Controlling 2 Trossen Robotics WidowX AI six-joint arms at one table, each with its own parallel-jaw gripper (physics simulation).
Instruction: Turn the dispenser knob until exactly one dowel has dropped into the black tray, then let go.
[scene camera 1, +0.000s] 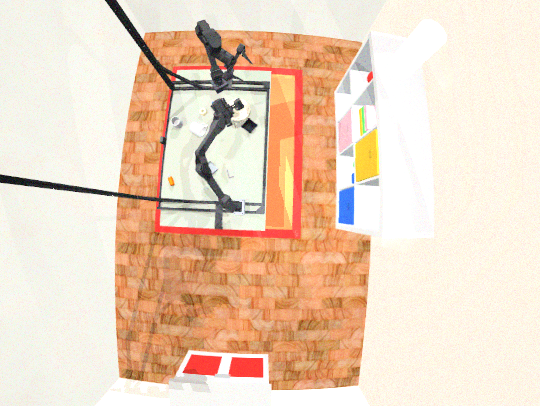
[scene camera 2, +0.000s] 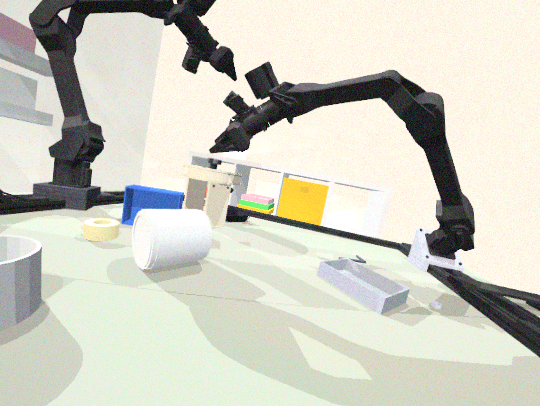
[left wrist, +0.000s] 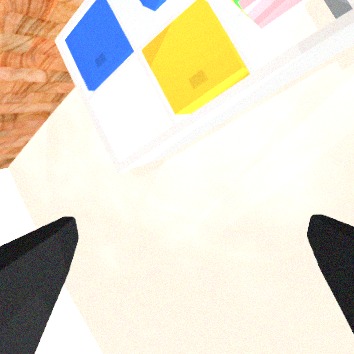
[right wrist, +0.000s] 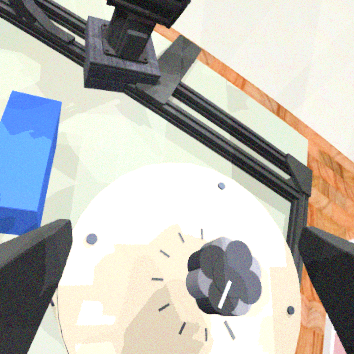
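Where they show: left gripper, fingertip midpoint: (scene camera 1: 248, 72) (scene camera 2: 229, 76) (left wrist: 193, 226); right gripper, fingertip midpoint: (scene camera 1: 230, 105) (scene camera 2: 212, 146) (right wrist: 188, 234); left arm's base at its link origin: (scene camera 1: 218, 82) (scene camera 2: 70, 185) (right wrist: 123, 43); right arm's base at its link origin: (scene camera 1: 238, 206) (scene camera 2: 439, 246).
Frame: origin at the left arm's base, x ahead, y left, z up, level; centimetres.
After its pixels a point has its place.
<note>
The cream dispenser (scene camera 1: 242, 116) @[x 39.0, y -1.7, z 9.8 cm] (scene camera 2: 216, 202) has a round top with a dark, lobed knob (scene camera 2: 214, 163) @[x 32.7, y -3.6, z 11.4 cm] (right wrist: 225, 277) @[x 33.0, y -2.0, z 12.7 cm]. In the right wrist view its white line points down and slightly left, towards the short marks beside the longer one. The black tray (scene camera 1: 249, 125) @[x 40.4, y 1.6, z -4.5 cm] (scene camera 2: 237, 215) @[x 41.8, y -2.9, z -2.4 cm] sits beside the dispenser; its inside is too dark and small to tell whether a dowel lies there. My right gripper (scene camera 2: 214, 149) @[x 31.2, y -5.2, z 15.5 cm] (right wrist: 188, 234) @[x 31.2, y -5.2, z 15.5 cm] is open above the dispenser top, apart from the knob. My left gripper (scene camera 2: 234, 77) @[x 34.5, y 7.8, z 39.4 cm] (left wrist: 193, 226) @[x 34.5, y 7.8, z 39.4 cm] is open and empty, high above the right one.
A blue box (scene camera 2: 155, 199) @[x 19.8, y -9.7, z 0.7 cm] (right wrist: 27, 160) @[x 21.4, y -11.3, z 3.3 cm] stands beside the dispenser. A tape roll (scene camera 1: 203, 111) @[x 14.3, y -21.4, z -2.0 cm] (scene camera 2: 101, 230) @[x 13.3, y -23.7, z -2.8 cm], a white cylinder (scene camera 1: 198, 129) @[x 27.0, y -30.6, z 3.3 cm] (scene camera 2: 172, 237) @[x 24.1, y -35.1, z 0.7 cm], a grey cup (scene camera 1: 176, 121) @[x 7.4, y -41.7, z -4.1 cm] (scene camera 2: 20, 280) @[x 12.9, y -42.9, z -1.0 cm] and a grey open box (scene camera 2: 362, 287) @[x 49.7, y -43.6, z -2.5 cm] are on the table. An orange object (scene camera 1: 171, 181) @[x 45.8, y -66.0, z -1.9 cm] lies near its edge.
</note>
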